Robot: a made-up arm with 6 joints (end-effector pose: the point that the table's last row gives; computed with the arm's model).
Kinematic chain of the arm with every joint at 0, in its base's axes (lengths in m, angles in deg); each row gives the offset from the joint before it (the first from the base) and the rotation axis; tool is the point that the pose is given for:
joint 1: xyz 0 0 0.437 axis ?
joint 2: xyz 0 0 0 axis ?
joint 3: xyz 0 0 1.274 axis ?
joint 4: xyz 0 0 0 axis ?
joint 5: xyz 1.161 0 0 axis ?
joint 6: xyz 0 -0.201 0 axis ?
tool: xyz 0 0 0
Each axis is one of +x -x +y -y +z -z.
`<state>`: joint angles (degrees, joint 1 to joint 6).
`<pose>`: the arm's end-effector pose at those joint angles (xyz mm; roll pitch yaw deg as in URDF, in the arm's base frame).
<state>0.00 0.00 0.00 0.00 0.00 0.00</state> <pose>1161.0 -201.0 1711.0 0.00 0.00 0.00</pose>
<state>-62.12 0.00 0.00 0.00 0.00 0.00</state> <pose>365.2 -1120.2 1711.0 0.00 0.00 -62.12</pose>
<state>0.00 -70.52 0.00 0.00 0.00 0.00</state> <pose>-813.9 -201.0 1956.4 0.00 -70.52 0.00</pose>
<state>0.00 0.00 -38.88 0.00 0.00 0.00</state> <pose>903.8 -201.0 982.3 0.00 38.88 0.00</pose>
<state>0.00 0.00 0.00 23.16 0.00 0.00</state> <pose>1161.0 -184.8 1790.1 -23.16 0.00 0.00</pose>
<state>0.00 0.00 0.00 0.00 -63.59 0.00</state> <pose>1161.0 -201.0 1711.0 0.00 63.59 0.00</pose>
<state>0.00 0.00 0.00 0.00 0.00 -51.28</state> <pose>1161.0 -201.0 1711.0 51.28 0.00 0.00</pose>
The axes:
joint 1: +z
joint 2: +y
joint 3: -y
joint 4: -x
joint 5: -y
joint 6: -x

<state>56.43 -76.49 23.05 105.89 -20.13 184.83</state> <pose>-942.6 -1320.9 1847.5 -162.18 -65.55 -70.47</pose>
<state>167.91 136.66 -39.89 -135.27 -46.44 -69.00</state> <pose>256.6 -201.0 -418.2 11.36 33.73 -49.91</pose>
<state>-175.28 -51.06 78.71 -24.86 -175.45 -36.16</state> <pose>1648.0 319.1 2184.1 13.35 46.07 -172.52</pose>
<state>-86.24 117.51 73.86 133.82 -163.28 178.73</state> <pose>274.6 -2056.5 -847.9 119.58 -53.63 114.25</pose>
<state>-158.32 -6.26 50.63 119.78 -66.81 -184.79</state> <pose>-287.6 -221.8 2771.2 149.23 -35.40 99.84</pose>
